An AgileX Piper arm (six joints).
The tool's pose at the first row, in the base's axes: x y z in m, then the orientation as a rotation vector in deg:
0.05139, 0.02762, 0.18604, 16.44, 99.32, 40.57
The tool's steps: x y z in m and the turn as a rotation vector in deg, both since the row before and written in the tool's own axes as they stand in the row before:
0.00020, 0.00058, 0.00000, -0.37, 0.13, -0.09
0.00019, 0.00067, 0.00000, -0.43, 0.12, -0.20
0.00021, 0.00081, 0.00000, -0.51, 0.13, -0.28
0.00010, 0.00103, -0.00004, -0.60, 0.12, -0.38
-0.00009, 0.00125, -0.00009, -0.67, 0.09, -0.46
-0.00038, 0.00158, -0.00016, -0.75, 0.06, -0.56
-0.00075, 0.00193, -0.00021, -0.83, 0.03, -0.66
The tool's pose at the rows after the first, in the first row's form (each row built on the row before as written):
0.05123, 0.02818, 0.18623, 16.07, 99.30, 40.85
0.05106, 0.02881, 0.18648, 15.56, 99.25, 41.10
0.05085, 0.02956, 0.18679, 14.92, 99.18, 41.36
0.05058, 0.03041, 0.18732, 14.13, 99.06, 41.62
0.05026, 0.03131, 0.18813, 13.24, 98.88, 41.87
0.04987, 0.03230, 0.18937, 12.21, 98.64, 42.11
0.04944, 0.03336, 0.19111, 11.05, 98.33, 42.33

